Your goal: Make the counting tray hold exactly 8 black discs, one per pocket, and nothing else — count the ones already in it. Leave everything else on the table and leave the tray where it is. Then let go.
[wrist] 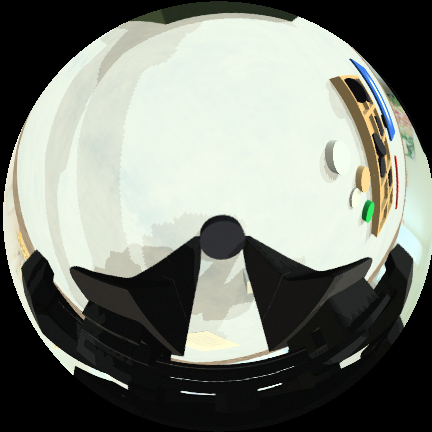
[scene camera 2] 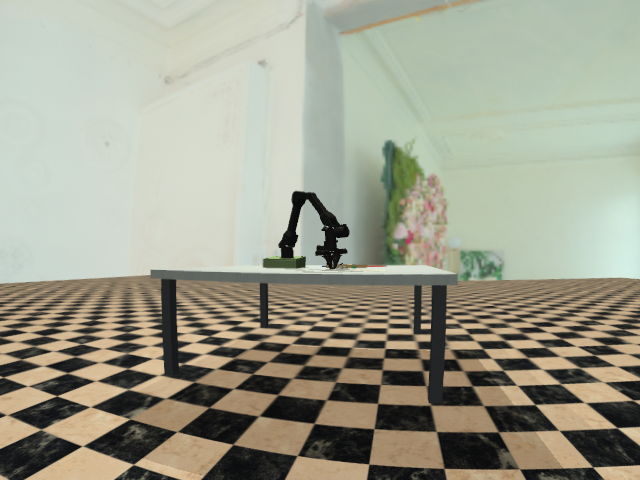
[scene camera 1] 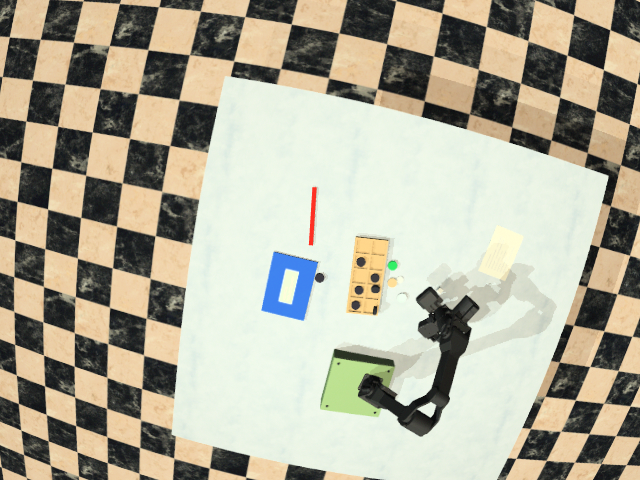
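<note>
The wooden counting tray (scene camera 1: 380, 246) (wrist: 356, 107) has two columns of pockets. Black discs lie in several pockets, among them one disc (scene camera 1: 360, 261) in the left column and another disc (scene camera 1: 374, 277) in the right. A narrow black piece (scene camera 1: 374, 310) in the corner pocket looks tilted or on edge. Another black disc (scene camera 1: 319, 277) lies on the table beside the blue panel. My gripper (wrist: 221, 241) (scene camera 2: 333, 265) is shut on a black disc (wrist: 222, 237), held between its fingertips low at the table, well to the tray's right in the overhead view. The arm hides this disc there.
Beside the tray lie a green disc (scene camera 1: 392, 265) (wrist: 368, 211), a tan disc (scene camera 1: 392, 282) (wrist: 363, 179) and two white discs (scene camera 1: 402, 297) (wrist: 341, 157) (wrist: 355, 198). A blue panel (scene camera 1: 273, 289), red bar (scene camera 1: 312, 217), paper (scene camera 1: 501, 253) and green base (scene camera 1: 346, 382) are also there.
</note>
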